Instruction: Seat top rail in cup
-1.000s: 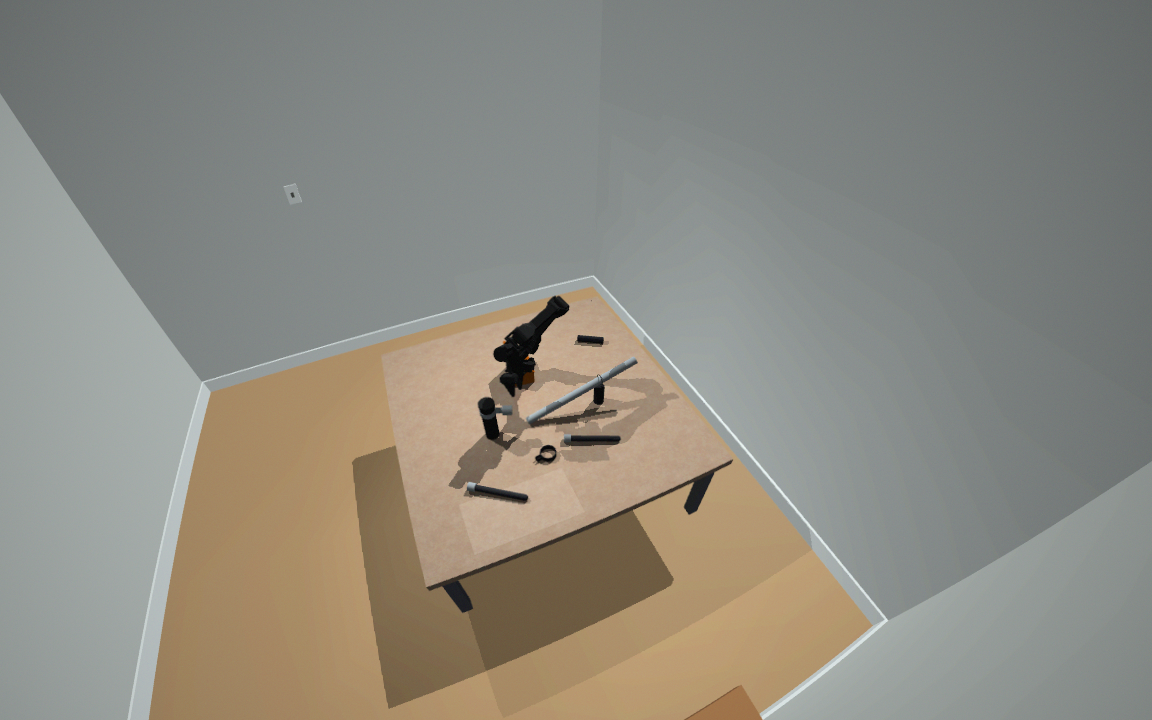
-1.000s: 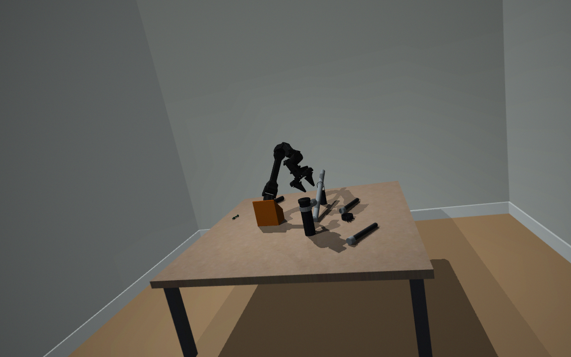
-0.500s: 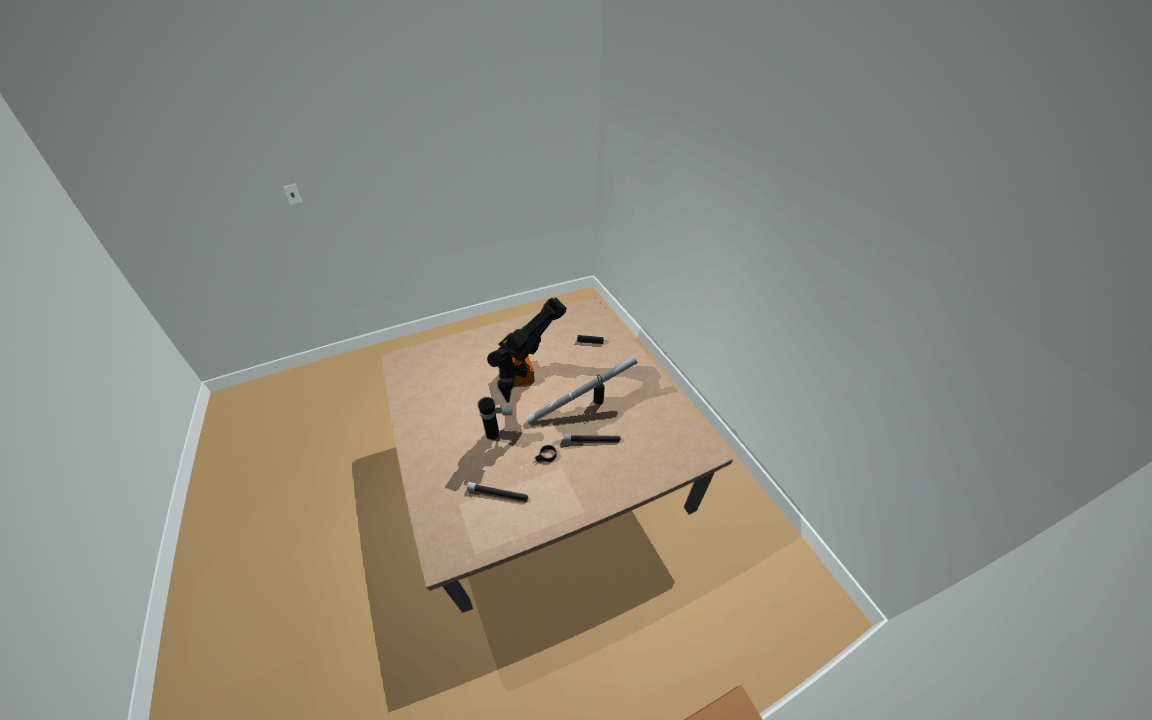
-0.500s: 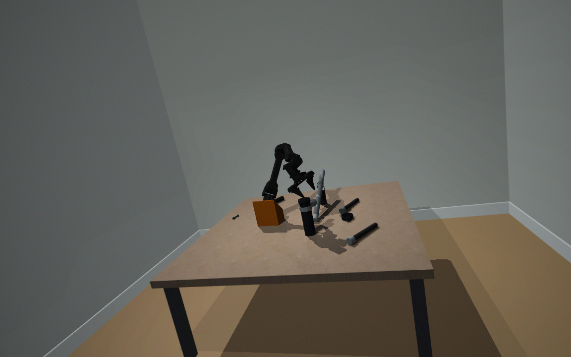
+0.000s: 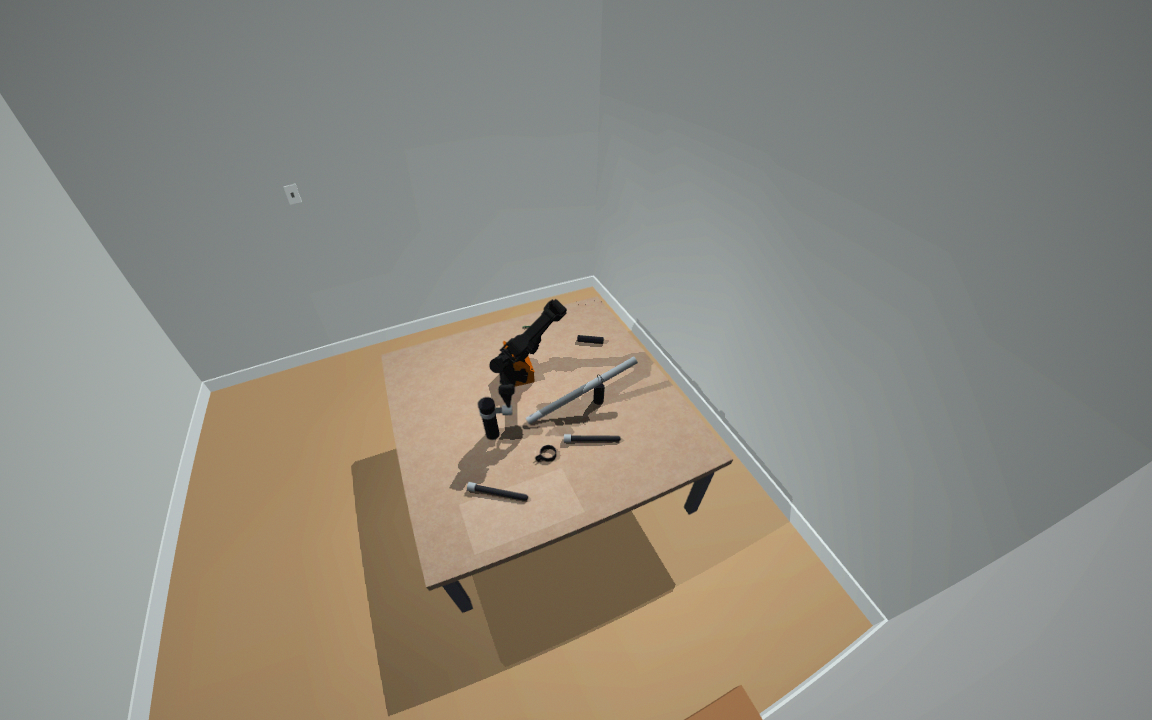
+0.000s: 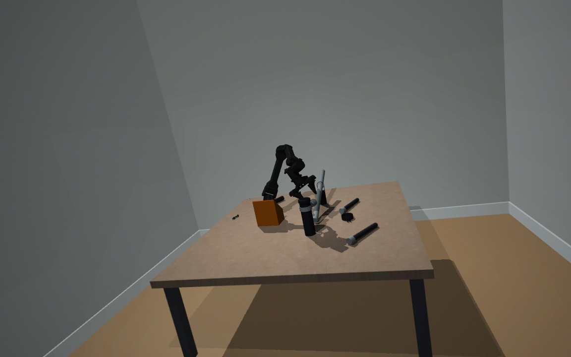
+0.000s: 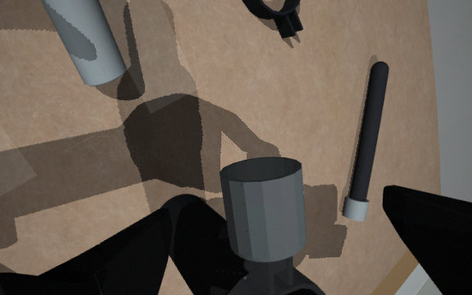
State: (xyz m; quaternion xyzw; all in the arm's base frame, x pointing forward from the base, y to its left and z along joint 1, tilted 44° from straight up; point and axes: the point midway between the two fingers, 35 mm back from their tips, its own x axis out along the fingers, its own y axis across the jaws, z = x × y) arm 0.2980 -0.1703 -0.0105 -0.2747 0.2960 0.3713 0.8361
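The grey rail-end cup lies 3 cm to the right of my gripper tip and 2 cm below it. From my gripper tip the other things lie so: short black cylinder: 41 cm behind, 56 cm to the left, 16 cm below; then small post: 2 cm behind, 42 cm to the left, 7 cm below; then bolt: 65 cm behind, 30 cm to the left, 17 cm below.
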